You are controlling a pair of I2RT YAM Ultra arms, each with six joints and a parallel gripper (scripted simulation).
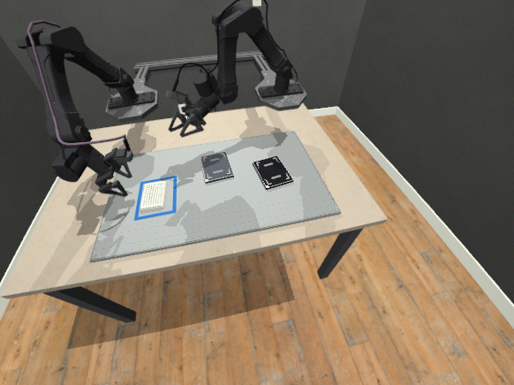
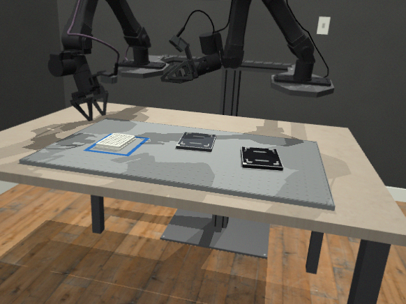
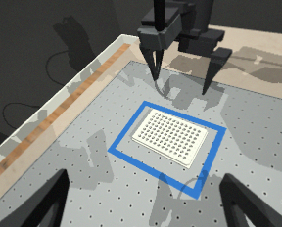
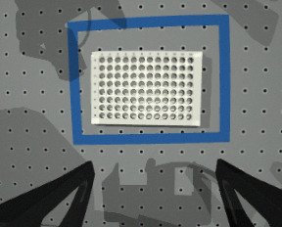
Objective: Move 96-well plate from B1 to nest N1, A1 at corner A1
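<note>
The white 96-well plate is 10 mm behind my right hand, 60 mm to the left of it and 90 mm below it. From my right hand the other things lie so: black plate nest: 90 mm behind, 550 mm to the left, 90 mm below.
</note>
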